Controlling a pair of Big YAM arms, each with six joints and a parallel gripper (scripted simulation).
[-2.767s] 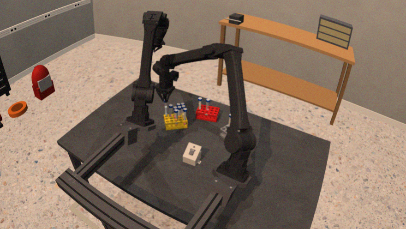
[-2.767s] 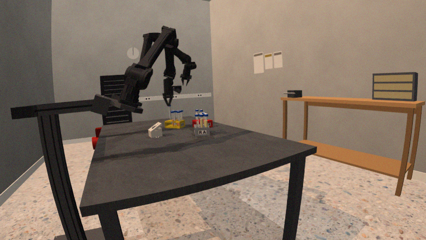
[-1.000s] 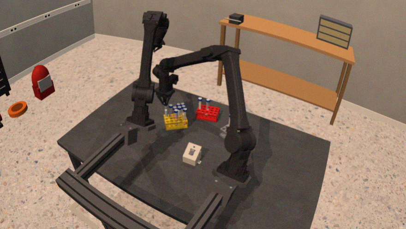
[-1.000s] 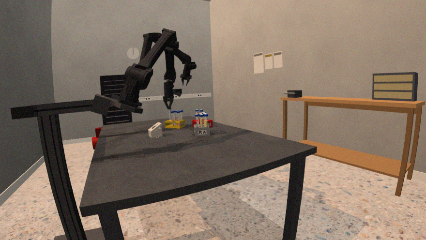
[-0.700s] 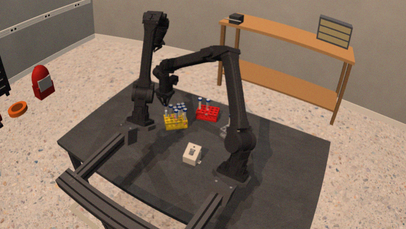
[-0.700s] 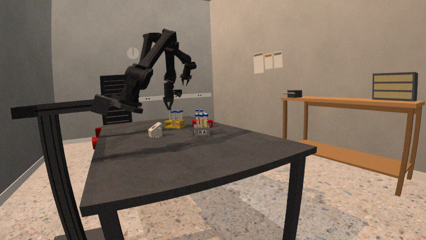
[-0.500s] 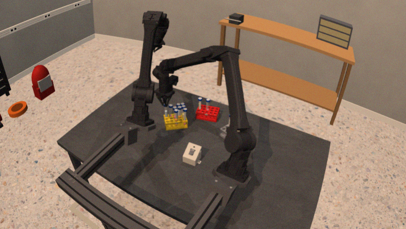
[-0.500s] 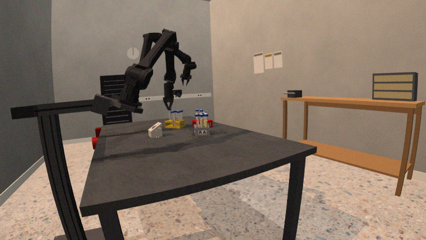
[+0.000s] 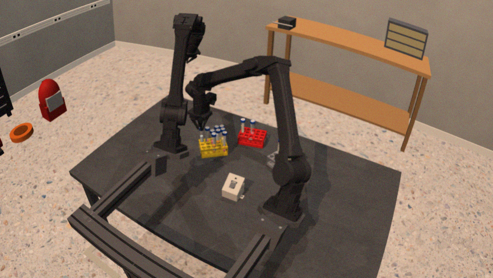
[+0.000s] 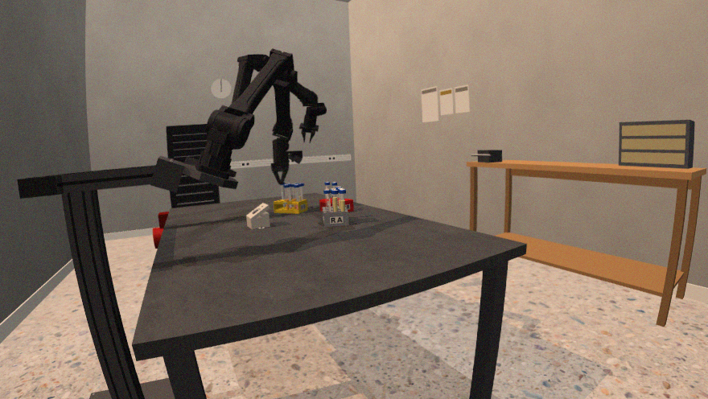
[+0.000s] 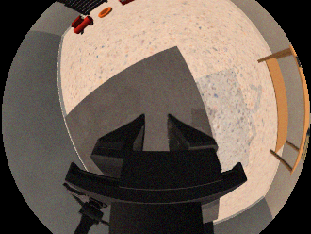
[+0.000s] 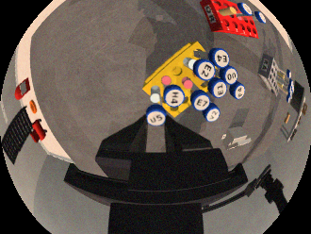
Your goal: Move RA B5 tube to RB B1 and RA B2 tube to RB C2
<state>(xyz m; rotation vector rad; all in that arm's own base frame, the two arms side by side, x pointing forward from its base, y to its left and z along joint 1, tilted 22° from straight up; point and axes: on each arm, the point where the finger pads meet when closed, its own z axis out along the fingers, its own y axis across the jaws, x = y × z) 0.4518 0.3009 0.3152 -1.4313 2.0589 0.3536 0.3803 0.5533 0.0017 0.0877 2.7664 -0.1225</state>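
Now: right hand 210 mm short of the red rack, 150 mm to the left of it and 100 mm above it.
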